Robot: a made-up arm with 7 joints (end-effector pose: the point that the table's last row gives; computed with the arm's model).
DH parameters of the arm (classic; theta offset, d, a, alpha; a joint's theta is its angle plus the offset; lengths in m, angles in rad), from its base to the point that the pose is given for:
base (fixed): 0 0 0 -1.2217
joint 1: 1.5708 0 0 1.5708
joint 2: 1.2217 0 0 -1.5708
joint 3: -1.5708 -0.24 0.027 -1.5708
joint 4: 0 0 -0.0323 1.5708
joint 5: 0 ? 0 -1.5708
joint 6: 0 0 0 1.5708
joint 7: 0 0 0 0
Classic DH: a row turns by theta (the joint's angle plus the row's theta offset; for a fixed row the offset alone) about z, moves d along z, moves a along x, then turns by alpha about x.
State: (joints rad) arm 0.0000 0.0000 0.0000 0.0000 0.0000 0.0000 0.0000
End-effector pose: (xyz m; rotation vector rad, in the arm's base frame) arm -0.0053 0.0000 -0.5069 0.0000 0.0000 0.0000
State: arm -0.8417 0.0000 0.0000 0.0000 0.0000 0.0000 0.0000
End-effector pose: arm 0.3517 -0.0530 -0.3612 0.0000 -0.7909 -0.2879
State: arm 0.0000 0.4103 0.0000 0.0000 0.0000 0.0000 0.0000
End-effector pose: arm -0.0053 0.2022 -0.4648 0.4103 0.0000 0.0000
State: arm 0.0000 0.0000 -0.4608 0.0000 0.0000 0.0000 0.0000
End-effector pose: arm -0.0047 0.0024 -0.5069 0.0000 0.0000 -0.4608
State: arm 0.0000 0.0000 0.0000 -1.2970 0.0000 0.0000 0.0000
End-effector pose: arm 0.2752 0.0000 -0.3433 0.0000 -1.2970 0.0000
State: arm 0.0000 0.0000 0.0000 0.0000 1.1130 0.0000 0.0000
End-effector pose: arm -0.0053 0.0000 -0.5069 0.0000 0.0000 1.1130
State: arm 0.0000 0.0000 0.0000 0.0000 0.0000 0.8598 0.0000
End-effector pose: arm -0.0053 0.0000 -0.5069 0.0000 0.8598 0.0000
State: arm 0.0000 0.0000 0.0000 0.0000 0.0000 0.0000 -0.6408
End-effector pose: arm -0.0053 0.0000 -0.5069 0.0000 0.0000 -0.6408
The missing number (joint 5, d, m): -0.2669
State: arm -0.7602 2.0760 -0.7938 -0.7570 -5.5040 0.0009 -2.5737
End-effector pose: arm 0.1367 0.4271 0.2047 1.8335 1.5741 -1.6901
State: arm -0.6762 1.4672 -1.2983 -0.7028 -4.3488 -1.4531 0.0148
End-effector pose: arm 0.2586 0.4079 -0.1145 0.8370 -2.4357 0.0383
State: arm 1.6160 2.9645 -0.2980 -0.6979 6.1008 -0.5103 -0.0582
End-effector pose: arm 0.3688 0.3236 -0.0769 0.2950 1.2003 -2.6514
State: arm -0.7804 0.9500 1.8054 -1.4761 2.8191 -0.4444 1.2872
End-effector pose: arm 0.0127 0.4135 0.0350 1.7295 -0.1085 0.5044
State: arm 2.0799 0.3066 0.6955 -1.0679 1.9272 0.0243 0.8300
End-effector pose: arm -0.4439 0.1207 0.0781 1.6161 -1.1479 2.3227
